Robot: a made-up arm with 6 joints. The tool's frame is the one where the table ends. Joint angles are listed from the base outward.
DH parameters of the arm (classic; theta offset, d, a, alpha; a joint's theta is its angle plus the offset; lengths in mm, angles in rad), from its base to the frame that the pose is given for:
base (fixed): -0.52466 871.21 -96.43 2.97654
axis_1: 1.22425 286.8 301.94 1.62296
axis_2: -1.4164 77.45 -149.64 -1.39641
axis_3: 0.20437 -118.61 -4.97 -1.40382
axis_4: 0 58.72 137.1 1.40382
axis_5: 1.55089 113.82 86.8 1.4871
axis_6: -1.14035 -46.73 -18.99 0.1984
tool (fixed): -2.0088 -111.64 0 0
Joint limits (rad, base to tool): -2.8..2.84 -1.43..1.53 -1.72..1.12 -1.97..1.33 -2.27..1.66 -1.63..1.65
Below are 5 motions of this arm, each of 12 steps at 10 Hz.
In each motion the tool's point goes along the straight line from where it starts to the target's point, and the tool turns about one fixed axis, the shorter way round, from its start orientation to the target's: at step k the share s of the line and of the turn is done. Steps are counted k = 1, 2, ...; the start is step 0. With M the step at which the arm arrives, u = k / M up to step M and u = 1 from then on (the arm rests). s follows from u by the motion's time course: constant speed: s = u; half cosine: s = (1 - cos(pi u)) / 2; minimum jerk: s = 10 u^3 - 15 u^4 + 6 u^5.
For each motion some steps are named. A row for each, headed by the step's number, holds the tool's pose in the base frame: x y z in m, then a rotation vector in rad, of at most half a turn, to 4 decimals.
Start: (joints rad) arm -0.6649 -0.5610 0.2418 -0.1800 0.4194 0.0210
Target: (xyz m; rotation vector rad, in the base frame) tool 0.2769 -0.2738 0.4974 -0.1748 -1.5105 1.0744
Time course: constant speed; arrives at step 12
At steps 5, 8, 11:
5: 0.1787 -0.3306 0.4393 -0.1442 -0.9291 0.9496
8: 0.2208 -0.3063 0.4642 -0.1579 -1.1768 1.0082
11: 0.2629 -0.2819 0.4891 -0.1707 -1.4267 1.0592

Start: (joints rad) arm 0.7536 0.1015 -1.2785 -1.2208 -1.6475 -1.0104
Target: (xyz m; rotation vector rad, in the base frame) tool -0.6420 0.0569 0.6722 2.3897 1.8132 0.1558
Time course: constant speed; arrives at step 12
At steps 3, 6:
3: -0.5208 -0.2301 0.6352 1.4898 2.4491 0.3518
6: -0.5612 -0.1344 0.6475 1.8122 2.2752 0.2920

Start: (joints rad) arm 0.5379 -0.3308 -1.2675 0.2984 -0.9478 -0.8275
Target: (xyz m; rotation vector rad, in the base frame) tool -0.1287 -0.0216 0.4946 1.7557 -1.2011 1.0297
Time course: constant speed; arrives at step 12
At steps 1, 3, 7, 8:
1: -0.1868 -0.1759 0.7481 -0.9773 2.2681 -1.3411
3: -0.1763 -0.1479 0.7020 -1.2877 2.3122 -1.4424
7: -0.1551 -0.0918 0.6098 1.6421 -1.9174 1.3443
8: -0.1498 -0.0777 0.5868 1.6801 -1.7716 1.2841

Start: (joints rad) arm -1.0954 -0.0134 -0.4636 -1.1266 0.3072 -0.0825
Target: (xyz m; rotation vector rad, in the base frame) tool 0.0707 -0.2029 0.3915 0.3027 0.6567 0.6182
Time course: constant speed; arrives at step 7
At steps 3, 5, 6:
3: 0.0269 -0.2102 0.3817 0.5931 0.8869 0.6255
5: 0.0488 -0.2065 0.3866 0.4472 0.7724 0.6236
6: 0.0597 -0.2047 0.3891 0.3748 0.7147 0.6213

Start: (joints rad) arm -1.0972 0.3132 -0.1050 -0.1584 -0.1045 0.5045
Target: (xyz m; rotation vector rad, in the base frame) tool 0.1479 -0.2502 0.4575 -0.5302 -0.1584 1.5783
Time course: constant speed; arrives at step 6
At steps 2, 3, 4, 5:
2: 0.0755 -0.2333 0.4238 0.1646 0.2002 1.6210
3: 0.0936 -0.2376 0.4322 -0.0099 0.1111 1.6240
4: 0.1117 -0.2418 0.4406 -0.1841 0.0215 1.6179
5: 0.1298 -0.2460 0.4491 -0.3576 -0.0683 1.6026

